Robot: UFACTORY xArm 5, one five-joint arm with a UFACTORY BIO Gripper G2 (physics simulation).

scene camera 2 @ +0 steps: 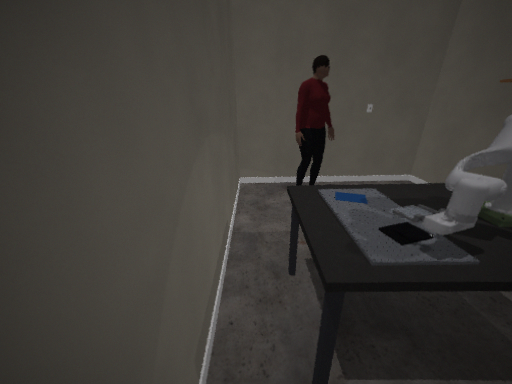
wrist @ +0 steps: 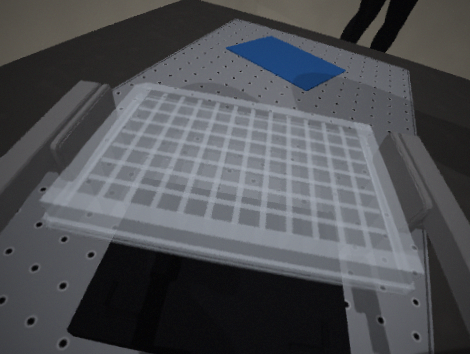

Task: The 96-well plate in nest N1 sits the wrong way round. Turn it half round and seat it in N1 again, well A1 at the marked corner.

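Note:
The clear 96-well plate [scene camera 2: 411,213] [wrist: 240,170] is held level above the perforated board, its long side across the wrist view. My gripper [wrist: 245,155] is shut on it, one finger at each short end. The black nest [scene camera 2: 406,233] [wrist: 215,300] lies on the board, lower than the plate and nearer the bottom of the wrist view; the plate is apart from it. No plate shows in the visible part of the nest. The corner mark and well A1 cannot be made out.
The perforated grey board [scene camera 2: 360,235] [wrist: 30,295] lies on the dark table [scene camera 2: 320,245]. A flat blue rectangle [scene camera 2: 351,197] [wrist: 287,62] lies at its far end. A green object [scene camera 2: 495,216] is near the arm's base. A person [scene camera 2: 314,110] stands behind the table.

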